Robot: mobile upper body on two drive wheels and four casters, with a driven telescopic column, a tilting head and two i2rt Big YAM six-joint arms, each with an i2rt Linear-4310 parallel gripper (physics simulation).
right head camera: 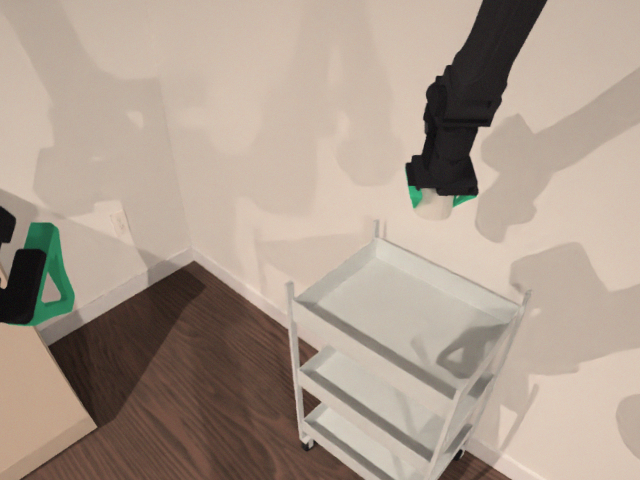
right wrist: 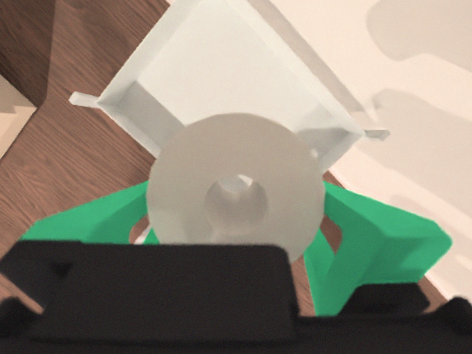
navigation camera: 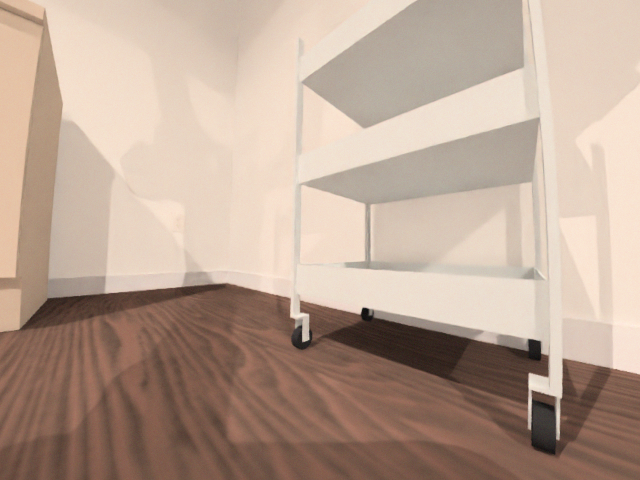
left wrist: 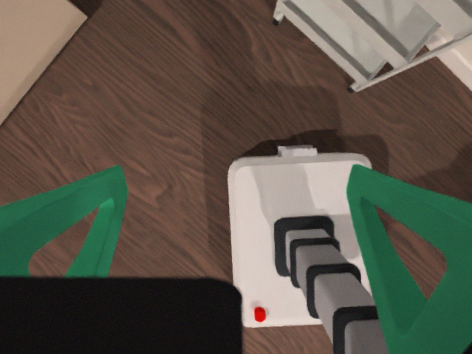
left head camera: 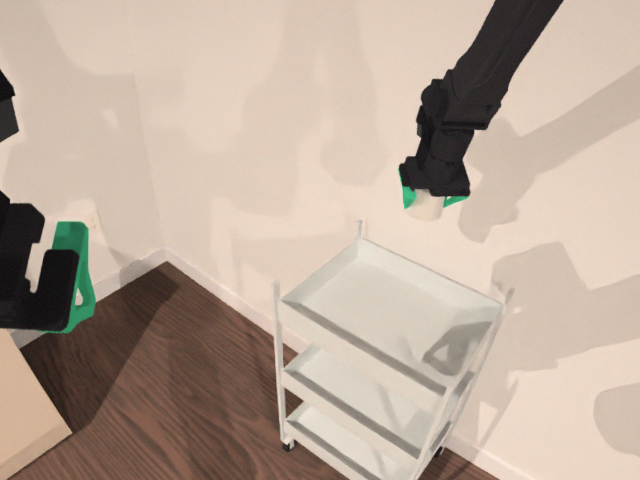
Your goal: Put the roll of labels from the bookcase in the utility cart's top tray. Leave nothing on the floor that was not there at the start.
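Note:
The roll of labels is a pale cylinder with a central hole. My right gripper is shut on it and holds it in the air. In the right wrist view the roll overlaps the near corner of the top tray. In both head views it appears above the tray's back rim. The white utility cart has three trays; the top one holds no object. My left gripper is open and empty, left of the cart, partly cut off in both head views.
A tan furniture piece stands at the left. The wall runs close behind the cart, with a corner left of it. My white base and grey column show in the left wrist view, near the cart.

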